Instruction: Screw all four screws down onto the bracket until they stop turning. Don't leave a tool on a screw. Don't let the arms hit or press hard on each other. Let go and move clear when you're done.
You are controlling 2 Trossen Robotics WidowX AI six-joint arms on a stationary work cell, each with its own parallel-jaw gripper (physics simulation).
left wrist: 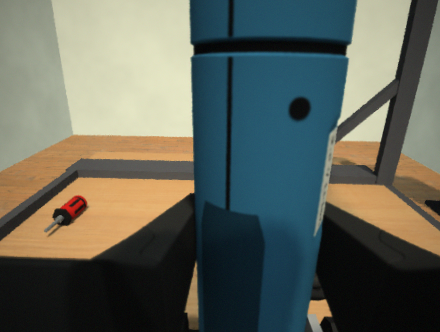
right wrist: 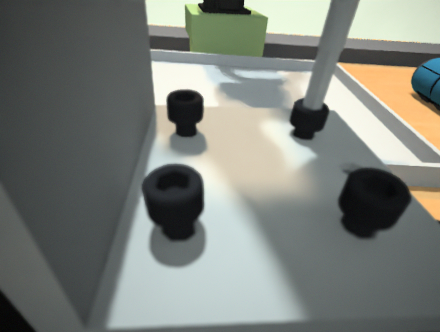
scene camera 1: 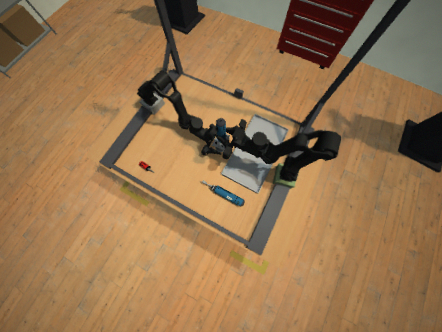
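My left gripper is shut on an upright blue screwdriver. Its grey shaft reaches down to the head of the far right screw. The far left screw, near left screw and near right screw have bare heads. All four heads stand above the plate of the grey bracket, with shanks showing. My right gripper is open, close around the bracket; its fingertips are hidden in the right wrist view.
A second blue screwdriver lies at the front of the table. A red screwdriver lies at the front left. A pale tray is beside the bracket, under the left arm. The two grippers are very close together.
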